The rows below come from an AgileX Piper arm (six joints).
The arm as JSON. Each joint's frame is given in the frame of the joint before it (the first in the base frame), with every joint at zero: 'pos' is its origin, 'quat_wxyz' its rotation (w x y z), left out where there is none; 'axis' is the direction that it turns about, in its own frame. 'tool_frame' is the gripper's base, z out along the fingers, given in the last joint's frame.
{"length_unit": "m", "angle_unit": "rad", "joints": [
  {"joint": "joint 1", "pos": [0.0, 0.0, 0.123], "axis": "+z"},
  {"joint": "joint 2", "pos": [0.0, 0.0, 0.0], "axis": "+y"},
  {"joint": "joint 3", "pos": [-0.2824, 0.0, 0.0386], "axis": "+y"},
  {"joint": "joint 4", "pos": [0.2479, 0.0, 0.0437], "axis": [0.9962, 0.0, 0.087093]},
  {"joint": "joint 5", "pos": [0.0, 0.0, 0.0], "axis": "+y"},
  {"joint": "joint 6", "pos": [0.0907, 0.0, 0.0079], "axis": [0.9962, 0.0, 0.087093]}
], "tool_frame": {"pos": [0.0, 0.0, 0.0], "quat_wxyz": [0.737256, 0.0, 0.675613, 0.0]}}
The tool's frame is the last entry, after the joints.
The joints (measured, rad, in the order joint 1, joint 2, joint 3, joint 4, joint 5, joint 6), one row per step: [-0.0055, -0.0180, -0.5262, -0.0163, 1.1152, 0.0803]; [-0.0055, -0.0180, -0.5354, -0.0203, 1.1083, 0.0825]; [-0.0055, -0.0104, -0.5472, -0.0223, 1.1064, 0.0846]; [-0.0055, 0.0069, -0.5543, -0.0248, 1.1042, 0.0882]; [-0.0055, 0.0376, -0.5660, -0.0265, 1.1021, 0.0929]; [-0.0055, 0.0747, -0.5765, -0.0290, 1.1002, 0.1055]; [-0.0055, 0.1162, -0.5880, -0.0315, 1.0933, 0.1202]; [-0.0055, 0.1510, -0.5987, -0.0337, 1.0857, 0.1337]
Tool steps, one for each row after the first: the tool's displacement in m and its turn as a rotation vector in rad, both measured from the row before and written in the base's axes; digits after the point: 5 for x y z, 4 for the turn. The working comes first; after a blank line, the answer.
Tool pose at each row, in the base's axes (x y z in m, rotation vector in rad; the steps are taken from these numbers as rounded here): [-0.01302, -0.00126, 0.27988, 0.0898, 2.0526, 0.0269]; [-0.01388, -0.00158, 0.28292, 0.0918, 2.0363, 0.0241]; [-0.01408, -0.00174, 0.28636, 0.0939, 2.0301, 0.0232]; [-0.01205, -0.00195, 0.28868, 0.0980, 2.0379, 0.0222]; [-0.00825, -0.00211, 0.29234, 0.1035, 2.0545, 0.0224]; [-0.00306, -0.00234, 0.29558, 0.1175, 2.0784, 0.0261]; [0.00324, -0.00256, 0.29932, 0.1338, 2.1006, 0.0307]; [0.00870, -0.00276, 0.30271, 0.1485, 2.1161, 0.0351]

[-0.00086, -0.00032, 0.00304, -0.0014, -0.0161, -0.0033]; [-0.00020, -0.00016, 0.00344, 0.0002, -0.0061, -0.0021]; [0.00203, -0.00021, 0.00232, 0.0012, 0.0080, -0.0030]; [0.00380, -0.00016, 0.00366, 0.0029, 0.0168, -0.0031]; [0.00519, -0.00023, 0.00324, 0.0091, 0.0243, -0.0073]; [0.00630, -0.00022, 0.00374, 0.0106, 0.0227, -0.0086]; [0.00546, -0.00020, 0.00339, 0.0096, 0.0160, -0.0078]
